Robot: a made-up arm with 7 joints. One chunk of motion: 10 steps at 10 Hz.
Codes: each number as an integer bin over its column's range. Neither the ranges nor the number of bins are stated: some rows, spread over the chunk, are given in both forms.
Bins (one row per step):
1: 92 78 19 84 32 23 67
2: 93 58 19 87 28 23 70
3: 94 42 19 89 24 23 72
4: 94 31 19 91 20 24 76
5: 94 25 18 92 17 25 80
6: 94 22 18 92 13 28 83
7: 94 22 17 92 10 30 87
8: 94 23 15 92 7 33 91
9: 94 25 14 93 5 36 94
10: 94 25 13 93 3 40 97
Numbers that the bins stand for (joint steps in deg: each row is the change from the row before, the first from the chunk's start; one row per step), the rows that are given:
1: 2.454 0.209 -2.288 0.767 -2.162 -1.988 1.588
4: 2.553 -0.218 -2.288 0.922 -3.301 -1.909 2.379
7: 2.553 -0.300 -2.458 0.944 -4.251 -1.436 3.345
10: 2.553 -0.273 -2.797 0.967 -4.915 -0.648 4.224
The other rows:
2: 2.503 0.027 -2.288 0.833 -2.541 -1.988 1.852
3: 2.553 -0.118 -2.288 0.878 -2.921 -1.988 2.027
5: 2.553 -0.273 -2.373 0.944 -3.586 -1.830 2.730
6: 2.553 -0.300 -2.373 0.944 -3.966 -1.594 2.994
8: 2.553 -0.291 -2.627 0.944 -4.535 -1.200 3.697
9: 2.553 -0.273 -2.712 0.967 -4.725 -0.964 3.961

